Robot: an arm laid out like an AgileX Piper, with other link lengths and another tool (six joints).
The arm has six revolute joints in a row. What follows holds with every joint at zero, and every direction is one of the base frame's.
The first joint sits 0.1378 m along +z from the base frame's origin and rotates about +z.
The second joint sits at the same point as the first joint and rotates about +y.
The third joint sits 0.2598 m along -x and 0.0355 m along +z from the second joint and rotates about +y.
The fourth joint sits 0.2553 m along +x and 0.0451 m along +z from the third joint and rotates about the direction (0.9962, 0, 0.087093).
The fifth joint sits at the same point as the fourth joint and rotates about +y.
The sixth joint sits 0.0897 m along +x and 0.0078 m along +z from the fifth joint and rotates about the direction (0.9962, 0, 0.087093).
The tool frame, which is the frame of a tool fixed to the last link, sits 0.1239 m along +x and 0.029 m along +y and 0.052 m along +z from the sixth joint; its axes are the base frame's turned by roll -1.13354, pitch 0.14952 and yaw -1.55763 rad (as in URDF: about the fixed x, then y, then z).
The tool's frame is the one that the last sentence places.
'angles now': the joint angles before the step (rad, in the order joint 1, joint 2, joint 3, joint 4, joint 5, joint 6). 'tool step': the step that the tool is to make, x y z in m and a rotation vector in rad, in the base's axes. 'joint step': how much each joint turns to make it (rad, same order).
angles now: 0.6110 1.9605 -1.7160 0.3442 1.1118 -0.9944
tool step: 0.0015 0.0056 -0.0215 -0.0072 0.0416 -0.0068
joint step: 0.0023 0.0533 0.0001 0.0194 -0.0162 0.0000
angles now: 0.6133 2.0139 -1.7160 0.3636 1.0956 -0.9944
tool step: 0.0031 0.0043 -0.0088 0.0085 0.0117 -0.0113
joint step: -0.0001 0.0249 0.0003 0.0159 -0.0220 -0.0001
